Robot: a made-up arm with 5 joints.
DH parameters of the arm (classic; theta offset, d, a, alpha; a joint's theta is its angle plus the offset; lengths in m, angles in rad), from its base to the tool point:
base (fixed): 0 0 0.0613 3.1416
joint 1: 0 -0.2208 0.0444 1.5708
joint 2: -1.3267 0 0.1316 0
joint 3: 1.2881 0 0.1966 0
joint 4: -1.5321 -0.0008 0 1.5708
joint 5: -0.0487 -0.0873 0 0
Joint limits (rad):
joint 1: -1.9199..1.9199
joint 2: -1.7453..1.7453
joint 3: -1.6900..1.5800
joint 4: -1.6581..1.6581
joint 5: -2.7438..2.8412
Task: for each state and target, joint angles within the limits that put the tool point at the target. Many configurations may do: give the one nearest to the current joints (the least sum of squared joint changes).
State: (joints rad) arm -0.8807 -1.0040 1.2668 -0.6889 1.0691
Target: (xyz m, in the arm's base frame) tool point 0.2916 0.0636 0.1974
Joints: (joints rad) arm -0.2728 -0.5410 1.2981 -0.5280 1.0691
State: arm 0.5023 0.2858 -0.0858 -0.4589 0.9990
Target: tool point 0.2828 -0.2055 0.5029
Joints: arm 0.7453 -0.0350 -0.3657 -0.5251 0.9990
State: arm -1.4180 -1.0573 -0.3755 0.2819 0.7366
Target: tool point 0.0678 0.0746 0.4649
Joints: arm -1.4946 -1.5019 0.3378 0.9312 0.7366
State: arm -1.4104 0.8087 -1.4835 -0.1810 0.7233
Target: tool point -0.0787 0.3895 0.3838
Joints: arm -1.9178 1.1815 -1.5644 -0.4319 0.7233
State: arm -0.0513 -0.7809 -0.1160 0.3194 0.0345
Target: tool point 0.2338 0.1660 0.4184
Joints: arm -0.7696 -0.7658 0.3170 0.5470 0.0345
